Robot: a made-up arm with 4 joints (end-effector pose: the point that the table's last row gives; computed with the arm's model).
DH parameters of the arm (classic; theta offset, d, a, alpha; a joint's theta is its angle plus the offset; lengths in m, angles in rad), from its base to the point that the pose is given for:
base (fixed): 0 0.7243 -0.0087 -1.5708
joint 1: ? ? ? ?
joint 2: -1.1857 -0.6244 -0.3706 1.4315
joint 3: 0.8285 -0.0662 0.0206 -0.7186
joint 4: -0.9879 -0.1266 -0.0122 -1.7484
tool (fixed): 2.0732 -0.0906 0 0
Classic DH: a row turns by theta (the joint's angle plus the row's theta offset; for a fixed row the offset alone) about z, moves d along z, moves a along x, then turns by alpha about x.
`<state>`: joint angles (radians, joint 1 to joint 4).
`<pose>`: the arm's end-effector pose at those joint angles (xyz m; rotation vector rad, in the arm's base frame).
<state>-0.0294 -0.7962 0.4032 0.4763</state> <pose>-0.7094 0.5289 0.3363 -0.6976 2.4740 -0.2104</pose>
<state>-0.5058 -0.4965 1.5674 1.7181</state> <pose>-0.2811 0.6448 0.1907 2.3180 -1.2277 -0.4788</pose>
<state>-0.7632 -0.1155 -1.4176 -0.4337</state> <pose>-0.3577 0.8156 0.1234 2.0827 1.2140 -0.7467</pose>
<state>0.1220 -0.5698 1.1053 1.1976</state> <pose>-0.6062 0.5514 0.4721 1.7659 -2.0498 -1.0483</pose>
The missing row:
joint 1: 1.5708 0.3249 0.1791 1.5708
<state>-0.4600 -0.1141 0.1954 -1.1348</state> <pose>-0.5310 0.7294 0.1857 0.9378 1.1386 -0.6333</pose>
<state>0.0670 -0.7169 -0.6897 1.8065</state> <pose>-0.7817 0.5582 0.4242 -0.0498 2.8633 0.8143</pose>
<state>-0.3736 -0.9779 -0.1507 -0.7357</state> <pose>-0.4970 0.5613 -0.0289 0.5541 0.9237 -1.3509</pose>
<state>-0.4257 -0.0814 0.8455 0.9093</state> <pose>-0.4929 0.5745 0.2871 -1.3968 1.7885 0.8357</pose>
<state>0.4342 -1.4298 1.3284 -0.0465</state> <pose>-0.7825 0.3436 0.5746 1.9276 -2.4574 0.2268</pose>
